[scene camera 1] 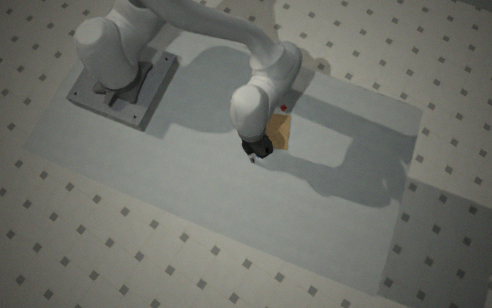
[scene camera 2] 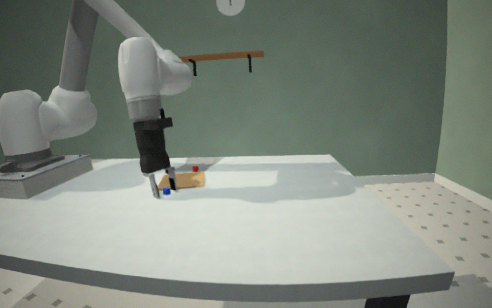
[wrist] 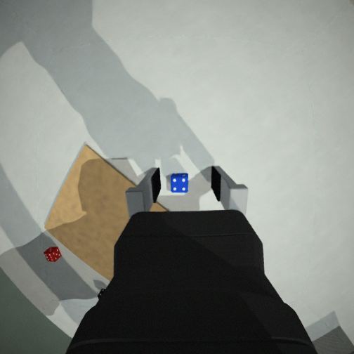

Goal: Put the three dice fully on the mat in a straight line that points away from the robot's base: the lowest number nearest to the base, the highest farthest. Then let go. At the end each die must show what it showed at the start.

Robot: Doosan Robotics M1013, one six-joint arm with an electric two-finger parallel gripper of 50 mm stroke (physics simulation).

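Frame: origin at the arm's base, x back, y down, z right, level; millimetres.
Seen in the pictures: gripper, between the fingertips: (scene camera 1: 258,156) (scene camera 2: 165,193); arm's base, origin of its link: (scene camera 1: 123,78) (scene camera 2: 31,165).
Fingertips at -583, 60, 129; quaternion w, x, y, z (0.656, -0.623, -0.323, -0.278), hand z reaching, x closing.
Offsets run from my fingertips to a thing's top centre, as dx, dy, dz. Level surfaces: height alone.
A blue die {+0, -11, -7} (scene camera 1: 259,156) (scene camera 2: 166,191) (wrist: 179,183) lies on the table just off the mat {-16, +1, -115} (scene camera 1: 283,134) (scene camera 2: 192,181) (wrist: 66,202), with four white pips on its upper face. My gripper (scene camera 1: 258,157) (scene camera 2: 165,192) (wrist: 185,177) is open, fingertips low on either side of the blue die, with a gap at both sides in the wrist view. A red die {-39, -11, -218} (scene camera 1: 283,107) (scene camera 2: 195,169) (wrist: 52,254) lies off the mat's far edge; its upper number is hard to read. A black die (wrist: 102,293) is mostly hidden behind the gripper's body in the wrist view.
The tan mat lies flat on the pale table {dy +5} (scene camera 1: 200,175) (scene camera 2: 260,235) (wrist: 265,115). The robot's base plate (scene camera 1: 160,82) (scene camera 2: 60,175) stands at the left in both scene views. The arm's shadow falls across the table and part of the mat.
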